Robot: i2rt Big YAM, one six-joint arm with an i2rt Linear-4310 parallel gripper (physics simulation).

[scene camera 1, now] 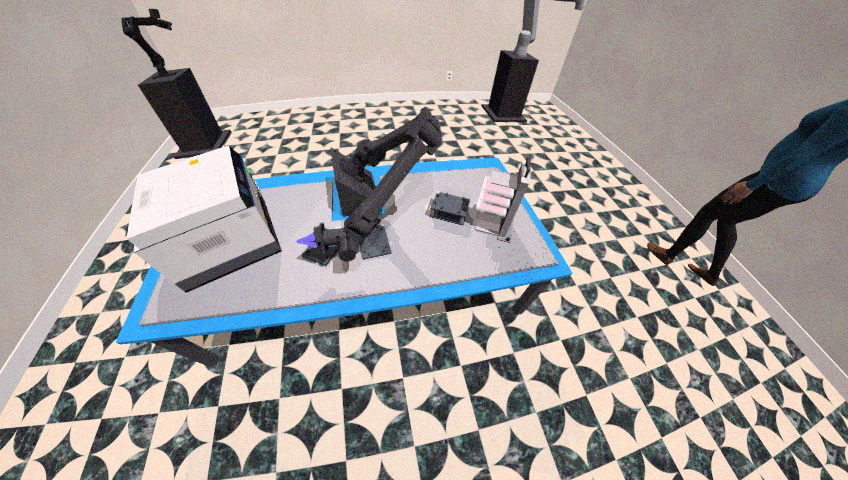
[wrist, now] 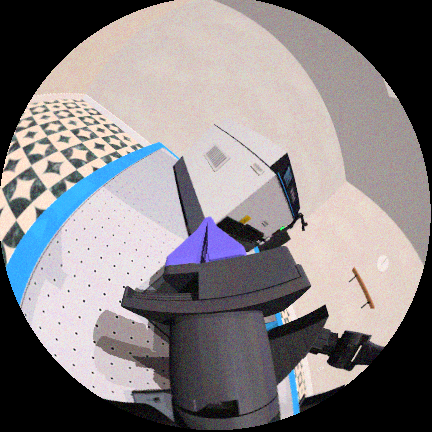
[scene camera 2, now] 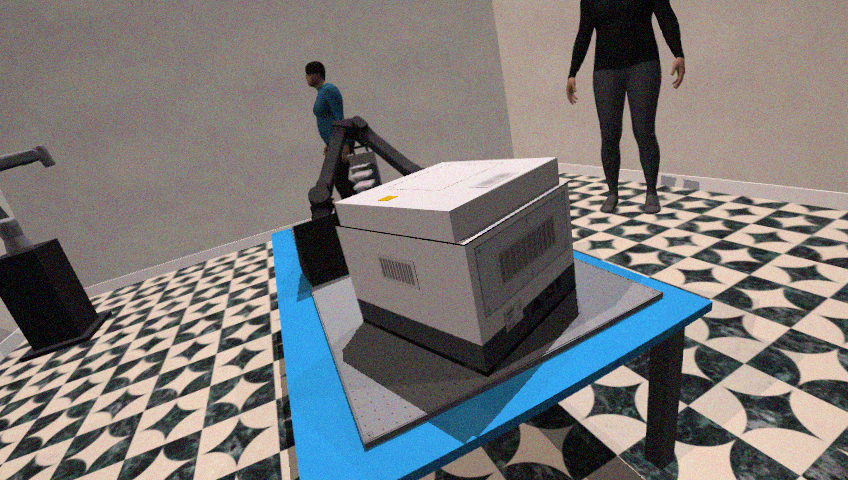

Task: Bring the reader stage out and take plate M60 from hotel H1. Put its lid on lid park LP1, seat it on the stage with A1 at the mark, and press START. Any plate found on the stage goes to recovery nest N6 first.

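Observation:
The white reader stands on the table's left side in scene view 1. A dark shape shows low at its front; I cannot tell if this is the stage. My gripper is shut and empty, its purple fingertips together, low over the board and a little apart from the reader. The hotel stands at the right with several pale pink plates stacked in it. Their labels are too small to read. The START button and plate M60 cannot be made out.
A dark fixture stands left of the hotel. A flat dark plate-like part lies under the forearm, and another dark part lies below the gripper. The arm's black base is at the table's back. Two people stand beyond the table.

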